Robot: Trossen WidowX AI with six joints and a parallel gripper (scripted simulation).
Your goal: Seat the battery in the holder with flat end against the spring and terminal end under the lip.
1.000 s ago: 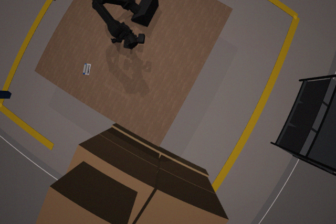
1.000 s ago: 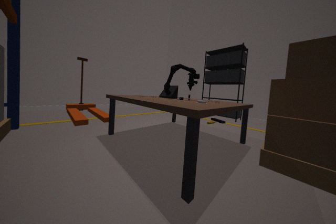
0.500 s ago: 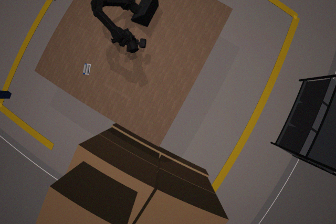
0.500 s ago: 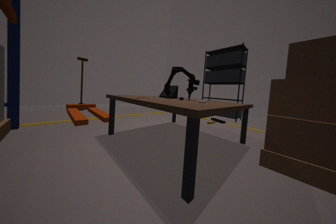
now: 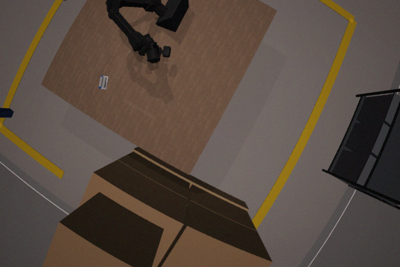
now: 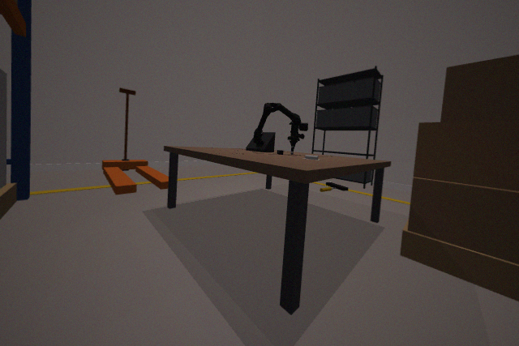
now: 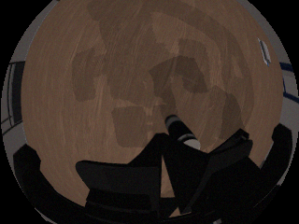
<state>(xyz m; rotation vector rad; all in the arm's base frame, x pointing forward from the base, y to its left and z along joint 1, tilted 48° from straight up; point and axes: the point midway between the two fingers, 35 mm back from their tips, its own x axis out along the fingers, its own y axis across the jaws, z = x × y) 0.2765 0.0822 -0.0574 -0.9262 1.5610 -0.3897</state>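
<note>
The battery is 1 cm ahead of my gripper tip, 2 cm to the right of it and 1 cm below it.
</note>
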